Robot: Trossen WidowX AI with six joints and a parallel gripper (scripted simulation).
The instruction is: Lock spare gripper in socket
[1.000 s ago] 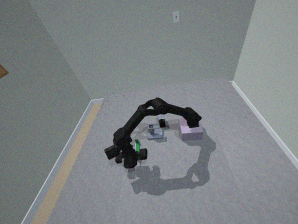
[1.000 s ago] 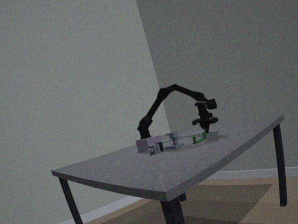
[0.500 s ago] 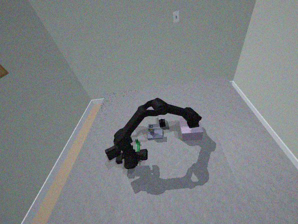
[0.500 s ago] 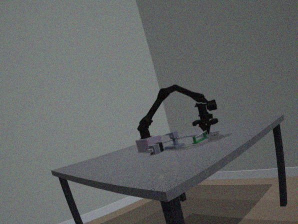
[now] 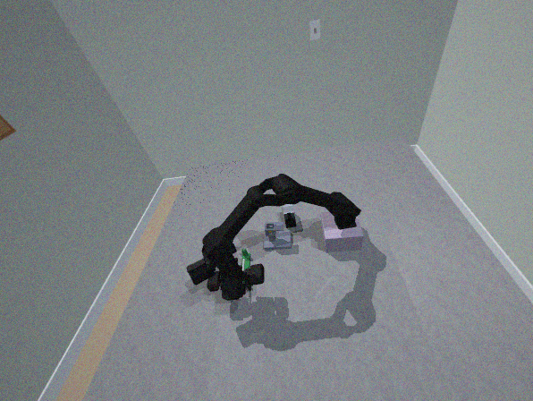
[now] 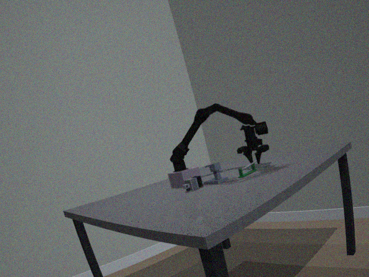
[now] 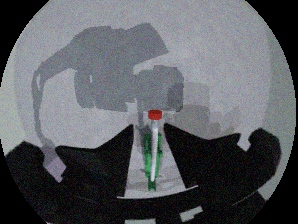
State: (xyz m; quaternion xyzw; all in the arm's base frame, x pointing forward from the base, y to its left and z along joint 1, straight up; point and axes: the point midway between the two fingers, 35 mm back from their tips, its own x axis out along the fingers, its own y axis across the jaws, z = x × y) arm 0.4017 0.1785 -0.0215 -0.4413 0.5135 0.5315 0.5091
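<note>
Now: gripper tip 100 mm to the left of the green cradle and 10 mm above it. Round my gripper tip: socket (130 mm behind, 210 mm to the right, 20 mm above); then spare gripper (200 mm behind, 320 mm to the right).
</note>
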